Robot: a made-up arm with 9 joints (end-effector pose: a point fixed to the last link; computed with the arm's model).
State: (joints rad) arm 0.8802 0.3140 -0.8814 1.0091 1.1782 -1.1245 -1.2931 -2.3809 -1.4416
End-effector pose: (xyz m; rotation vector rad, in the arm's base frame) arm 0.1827 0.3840 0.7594 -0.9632 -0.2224 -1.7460
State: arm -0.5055 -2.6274 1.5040 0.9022 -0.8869 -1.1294 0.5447 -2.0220 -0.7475
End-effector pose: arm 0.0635 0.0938 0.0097 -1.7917 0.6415 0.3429
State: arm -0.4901 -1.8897 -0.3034 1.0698 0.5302 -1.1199 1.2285 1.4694 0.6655
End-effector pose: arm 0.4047 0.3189 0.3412 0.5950 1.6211 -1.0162
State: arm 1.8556 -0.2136 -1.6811 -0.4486 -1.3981 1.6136 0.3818 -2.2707 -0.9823
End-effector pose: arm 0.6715 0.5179 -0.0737 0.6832 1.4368 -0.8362
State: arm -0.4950 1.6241 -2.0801 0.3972 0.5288 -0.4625 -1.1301 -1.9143 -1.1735
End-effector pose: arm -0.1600 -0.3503 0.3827 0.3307 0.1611 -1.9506
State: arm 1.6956 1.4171 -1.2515 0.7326 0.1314 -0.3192 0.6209 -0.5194 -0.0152
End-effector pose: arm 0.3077 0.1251 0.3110 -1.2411 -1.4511 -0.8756
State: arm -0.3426 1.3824 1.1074 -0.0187 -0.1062 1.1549 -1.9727 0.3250 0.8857
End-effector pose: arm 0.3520 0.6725 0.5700 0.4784 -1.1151 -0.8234
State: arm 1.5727 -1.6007 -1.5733 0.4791 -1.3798 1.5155 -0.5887 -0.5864 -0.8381
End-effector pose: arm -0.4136 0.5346 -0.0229 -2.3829 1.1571 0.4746
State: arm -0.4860 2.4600 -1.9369 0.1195 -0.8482 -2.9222 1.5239 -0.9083 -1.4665
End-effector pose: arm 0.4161 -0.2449 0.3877 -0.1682 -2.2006 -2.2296
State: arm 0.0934 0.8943 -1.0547 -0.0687 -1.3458 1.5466 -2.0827 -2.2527 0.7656
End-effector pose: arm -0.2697 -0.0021 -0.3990 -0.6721 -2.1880 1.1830
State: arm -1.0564 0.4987 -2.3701 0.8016 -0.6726 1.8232 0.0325 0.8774 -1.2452
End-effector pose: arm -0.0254 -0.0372 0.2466 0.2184 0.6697 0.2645
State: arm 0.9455 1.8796 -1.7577 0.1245 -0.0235 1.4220 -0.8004 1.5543 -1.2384
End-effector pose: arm -0.0230 -0.4546 0.4032 0.4893 -1.7012 -0.8091
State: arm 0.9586 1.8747 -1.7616 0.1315 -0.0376 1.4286 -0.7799 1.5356 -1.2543
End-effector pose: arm -0.0212 -0.4520 0.4084 0.4508 -1.7257 -0.8028
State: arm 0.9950 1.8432 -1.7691 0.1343 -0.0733 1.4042 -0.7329 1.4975 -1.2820
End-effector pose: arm -0.0103 -0.4516 0.4035 0.4066 -1.7992 -0.7816
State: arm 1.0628 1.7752 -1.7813 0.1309 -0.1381 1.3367 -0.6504 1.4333 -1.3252
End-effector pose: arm 0.0163 -0.4532 0.3842 0.3622 -1.9412 -0.7470
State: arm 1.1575 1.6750 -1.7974 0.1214 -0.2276 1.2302 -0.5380 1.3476 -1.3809
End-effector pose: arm 0.0641 -0.4533 0.3518 0.3329 -2.1442 -0.7188
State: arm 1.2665 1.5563 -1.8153 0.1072 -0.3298 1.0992 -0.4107 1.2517 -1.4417
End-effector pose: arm 0.1341 -0.4464 0.3149 0.3369 -2.3775 -0.7246
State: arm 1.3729 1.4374 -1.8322 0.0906 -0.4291 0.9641 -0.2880 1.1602 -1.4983
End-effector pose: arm 0.2169 -0.4284 0.2850 0.3823 -2.5938 -0.7805
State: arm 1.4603 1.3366 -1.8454 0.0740 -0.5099 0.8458 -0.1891 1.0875 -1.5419
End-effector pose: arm 0.2941 -0.4024 0.2678 0.4588 -2.7505 -0.8721
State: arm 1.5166 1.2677 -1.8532 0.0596 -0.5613 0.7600 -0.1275 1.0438 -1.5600
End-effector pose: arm 0.3490 -0.3783 0.2593 0.5453 -2.8328 -0.9512
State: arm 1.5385 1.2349 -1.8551 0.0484 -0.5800 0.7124 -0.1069 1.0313 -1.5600
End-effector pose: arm 0.3757 -0.3651 0.2517 0.6125 -2.8545 -0.9944
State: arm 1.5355 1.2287 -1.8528 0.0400 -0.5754 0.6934 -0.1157 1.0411 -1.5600
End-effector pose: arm 0.3815 -0.3629 0.2421 0.6490 -2.8413 -1.0185
